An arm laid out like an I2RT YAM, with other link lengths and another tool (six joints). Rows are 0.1 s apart.
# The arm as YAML. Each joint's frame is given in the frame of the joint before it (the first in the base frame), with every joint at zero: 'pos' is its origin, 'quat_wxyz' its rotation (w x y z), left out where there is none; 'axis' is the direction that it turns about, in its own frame. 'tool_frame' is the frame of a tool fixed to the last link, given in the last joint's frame.
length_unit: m
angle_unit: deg
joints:
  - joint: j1
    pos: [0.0, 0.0, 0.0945]
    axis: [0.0, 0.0, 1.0]
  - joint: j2
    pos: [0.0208, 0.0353, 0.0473]
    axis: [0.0, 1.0, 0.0]
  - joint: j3
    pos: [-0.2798, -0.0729, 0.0]
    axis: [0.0, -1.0, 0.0]
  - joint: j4
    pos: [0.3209, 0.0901, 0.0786]
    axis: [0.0, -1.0, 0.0]
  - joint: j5
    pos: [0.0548, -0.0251, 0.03]
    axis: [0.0, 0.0, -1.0]
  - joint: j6
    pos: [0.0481, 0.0, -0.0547]
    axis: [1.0, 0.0, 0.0]
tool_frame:
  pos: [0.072, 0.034, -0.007]
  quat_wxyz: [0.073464, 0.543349, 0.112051, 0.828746]
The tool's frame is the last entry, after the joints.
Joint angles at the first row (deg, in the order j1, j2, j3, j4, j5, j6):
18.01 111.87 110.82 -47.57 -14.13 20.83
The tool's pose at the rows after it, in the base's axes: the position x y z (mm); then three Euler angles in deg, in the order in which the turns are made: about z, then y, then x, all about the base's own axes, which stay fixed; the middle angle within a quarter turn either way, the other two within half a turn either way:
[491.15 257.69 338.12 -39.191 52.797 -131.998]
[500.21 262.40 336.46 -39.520 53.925 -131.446]
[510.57 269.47 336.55 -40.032 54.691 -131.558]
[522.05 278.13 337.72 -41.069 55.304 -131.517]
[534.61 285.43 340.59 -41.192 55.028 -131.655]
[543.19 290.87 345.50 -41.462 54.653 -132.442]
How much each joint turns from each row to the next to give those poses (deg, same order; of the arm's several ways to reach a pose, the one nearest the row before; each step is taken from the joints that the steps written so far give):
0.49 1.07 1.12 0.56 0.72 0.38
0.31 1.58 1.55 1.15 0.70 0.76
0.56 2.76 3.79 -0.48 1.18 0.18
0.67 3.60 5.36 -1.27 1.26 -0.20
0.27 4.99 8.04 -3.27 0.14 -0.12
0.30 5.31 9.54 -4.83 0.60 -0.68

